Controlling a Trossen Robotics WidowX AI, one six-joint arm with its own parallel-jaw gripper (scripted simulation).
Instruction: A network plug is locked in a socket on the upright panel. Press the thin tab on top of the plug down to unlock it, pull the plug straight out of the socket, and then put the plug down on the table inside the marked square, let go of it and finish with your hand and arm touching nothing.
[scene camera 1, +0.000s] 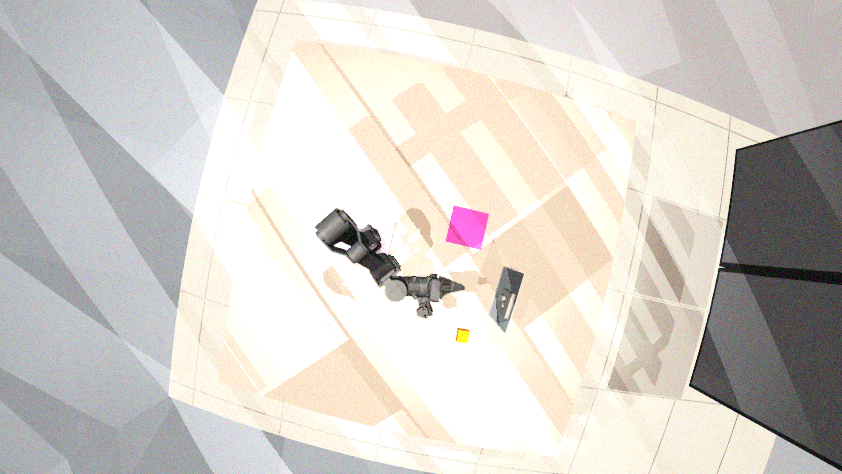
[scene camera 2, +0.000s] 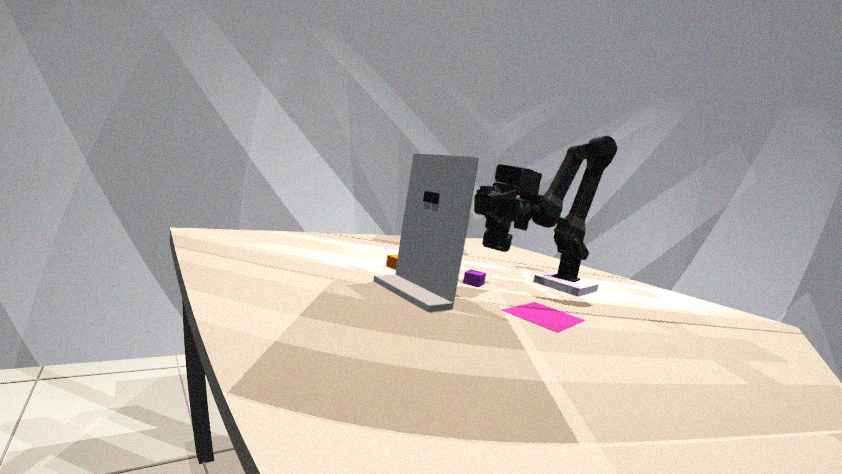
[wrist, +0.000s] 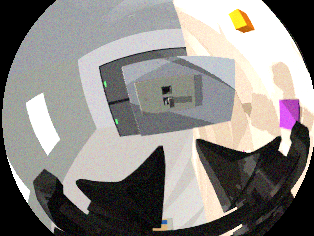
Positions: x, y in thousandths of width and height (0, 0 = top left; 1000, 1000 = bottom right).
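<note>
Visible: a magenta marked square (scene camera 1: 555, 480), with my gripper (scene camera 1: 552, 607) and a grey upright panel (scene camera 1: 606, 594). Visible again: the gripper (scene camera 2: 579, 434), the panel (scene camera 2: 520, 446) and the square (scene camera 2: 654, 672). The wrist view gives my gripper (wrist: 572, 621) and the panel (wrist: 645, 375).
</note>
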